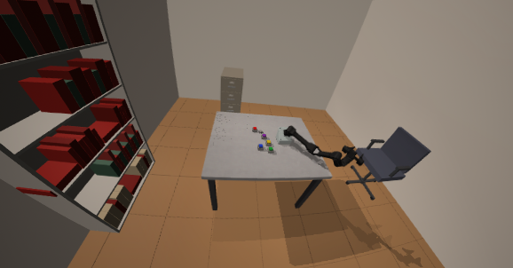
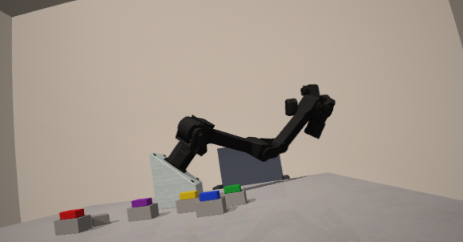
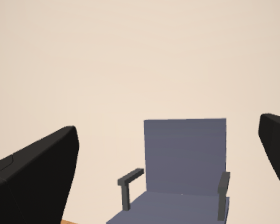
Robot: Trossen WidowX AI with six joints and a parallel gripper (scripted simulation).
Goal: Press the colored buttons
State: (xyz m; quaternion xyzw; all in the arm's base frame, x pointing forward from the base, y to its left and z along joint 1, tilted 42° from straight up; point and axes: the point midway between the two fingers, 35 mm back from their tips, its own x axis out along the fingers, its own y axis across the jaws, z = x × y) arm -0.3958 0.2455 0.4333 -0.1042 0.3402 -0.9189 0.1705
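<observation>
Right now the yellow button is 61 cm ahead of my gripper tip, 42 cm to the right of it and 26 cm below it. The rest, counted from my gripper tip: blue button 70 cm ahead, 38 cm to the right, 26 cm below; green button 62 cm ahead, 33 cm to the right, 26 cm below; purple button 63 cm ahead, 52 cm to the right, 26 cm below.
</observation>
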